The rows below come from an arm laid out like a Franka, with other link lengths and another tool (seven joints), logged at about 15 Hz.
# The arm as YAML. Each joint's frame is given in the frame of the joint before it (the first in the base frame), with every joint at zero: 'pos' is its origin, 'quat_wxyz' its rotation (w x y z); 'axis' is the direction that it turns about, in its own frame. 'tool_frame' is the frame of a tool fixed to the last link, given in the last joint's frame.
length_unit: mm
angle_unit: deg
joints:
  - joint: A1
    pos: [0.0, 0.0, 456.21]
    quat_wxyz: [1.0, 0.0, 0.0, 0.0]
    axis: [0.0, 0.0, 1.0]
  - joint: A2
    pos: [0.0, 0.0, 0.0]
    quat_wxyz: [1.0, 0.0, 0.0, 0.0]
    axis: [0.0, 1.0, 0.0]
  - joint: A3
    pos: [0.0, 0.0, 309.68]
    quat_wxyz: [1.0, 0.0, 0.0, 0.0]
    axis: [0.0, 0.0, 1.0]
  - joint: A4
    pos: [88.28, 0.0, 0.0]
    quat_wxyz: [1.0, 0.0, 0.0, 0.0]
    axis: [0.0, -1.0, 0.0]
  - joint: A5
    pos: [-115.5, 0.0, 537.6]
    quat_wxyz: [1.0, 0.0, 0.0, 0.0]
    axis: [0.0, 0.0, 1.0]
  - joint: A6
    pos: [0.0, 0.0, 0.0]
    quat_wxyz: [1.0, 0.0, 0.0, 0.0]
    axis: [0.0, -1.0, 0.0]
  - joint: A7
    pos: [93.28, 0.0, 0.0]
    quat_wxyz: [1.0, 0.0, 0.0, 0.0]
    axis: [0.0, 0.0, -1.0]
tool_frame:
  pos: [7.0, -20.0, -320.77]
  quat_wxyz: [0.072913, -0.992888, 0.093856, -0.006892]
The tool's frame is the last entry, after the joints.
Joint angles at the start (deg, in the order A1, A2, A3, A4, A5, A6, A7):
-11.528 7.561 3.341 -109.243 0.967 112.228 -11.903
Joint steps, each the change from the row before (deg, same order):
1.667 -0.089 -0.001 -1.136 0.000 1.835 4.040
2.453 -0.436 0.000 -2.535 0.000 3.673 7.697
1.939 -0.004 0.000 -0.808 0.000 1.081 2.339
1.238 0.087 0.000 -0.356 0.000 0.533 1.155
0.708 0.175 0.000 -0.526 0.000 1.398 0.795
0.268 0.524 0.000 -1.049 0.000 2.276 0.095
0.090 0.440 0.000 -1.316 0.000 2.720 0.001
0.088 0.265 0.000 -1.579 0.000 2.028 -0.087
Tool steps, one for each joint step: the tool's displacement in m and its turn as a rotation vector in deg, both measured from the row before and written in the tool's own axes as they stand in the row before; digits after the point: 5 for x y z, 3 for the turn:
0.00111 -0.01898 0.01166 -0.122 1.094 2.259
-0.00247 -0.02705 0.02083 0.012 2.283 4.997
-0.00601 -0.02237 0.01085 -0.027 0.304 0.373
-0.00416 -0.01430 0.00659 -0.023 0.059 -0.085
0.00031 -0.00830 0.00702 0.157 0.671 0.001
0.00077 -0.00135 0.01454 0.192 0.642 -0.243
0.00115 0.00105 0.01495 0.258 0.909 -0.196
-0.00495 0.00296 0.01616 0.045 0.154 -0.172

